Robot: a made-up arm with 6 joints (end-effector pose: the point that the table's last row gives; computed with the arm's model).
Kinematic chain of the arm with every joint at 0, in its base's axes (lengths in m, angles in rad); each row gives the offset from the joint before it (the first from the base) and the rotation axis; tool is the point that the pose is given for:
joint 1: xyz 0 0 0.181 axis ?
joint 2: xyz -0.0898 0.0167 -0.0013 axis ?
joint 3: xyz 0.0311 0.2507 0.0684 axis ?
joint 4: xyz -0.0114 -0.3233 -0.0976 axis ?
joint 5: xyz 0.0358 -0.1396 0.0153 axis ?
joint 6: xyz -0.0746 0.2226 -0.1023 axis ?
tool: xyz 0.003 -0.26 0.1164
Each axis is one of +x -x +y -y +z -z.
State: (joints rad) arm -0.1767 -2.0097 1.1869 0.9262 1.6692 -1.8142
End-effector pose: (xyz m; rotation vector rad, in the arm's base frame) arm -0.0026 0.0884 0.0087 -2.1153 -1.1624 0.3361
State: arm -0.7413 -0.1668 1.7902 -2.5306 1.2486 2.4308
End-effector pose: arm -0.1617 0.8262 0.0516 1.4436 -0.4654 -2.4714
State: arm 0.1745 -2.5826 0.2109 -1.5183 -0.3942 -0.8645
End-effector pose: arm -0.0285 -0.1064 0.1259 1.3041 -0.1164 0.0490
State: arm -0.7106 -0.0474 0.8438 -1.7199 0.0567 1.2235
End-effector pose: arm 0.3748 0.1297 0.3159 -0.4424 -0.3883 1.5806
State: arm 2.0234 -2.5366 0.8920 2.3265 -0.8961 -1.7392
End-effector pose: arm -0.1217 -0.4555 0.1816 0.7521 1.8698 -0.6482
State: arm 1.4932 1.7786 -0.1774 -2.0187 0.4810 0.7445
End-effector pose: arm -0.1717 0.0690 -0.0266 0.2243 -0.5710 -1.2299
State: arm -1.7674 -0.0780 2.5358 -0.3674 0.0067 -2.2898
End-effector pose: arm -0.2155 -0.0672 0.0405 -1.4969 2.2989 -0.6160
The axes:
joint 1: -z
joint 2: +x
joint 3: +z
joint 4: +x
joint 5: -y
joint 6: +x

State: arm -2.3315 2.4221 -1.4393 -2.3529 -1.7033 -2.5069
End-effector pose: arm 0.3165 -0.4831 0.5690 0.1107 0.5157 -0.2195
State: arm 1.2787 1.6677 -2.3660 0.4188 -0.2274 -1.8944
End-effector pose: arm -0.2525 0.0620 0.5138 1.6759 1.6654 -0.5462
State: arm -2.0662 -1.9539 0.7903 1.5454 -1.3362 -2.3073
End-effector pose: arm -0.3938 0.0610 0.0784 1.5894 0.3572 -1.0571
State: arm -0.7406 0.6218 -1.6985 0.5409 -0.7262 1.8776
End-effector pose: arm -0.5290 0.3044 0.3430 2.5982 -0.0935 -1.7251
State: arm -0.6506 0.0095 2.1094 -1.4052 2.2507 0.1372
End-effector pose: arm -0.1467 0.5616 0.3390 -1.3858 0.8904 -1.0804
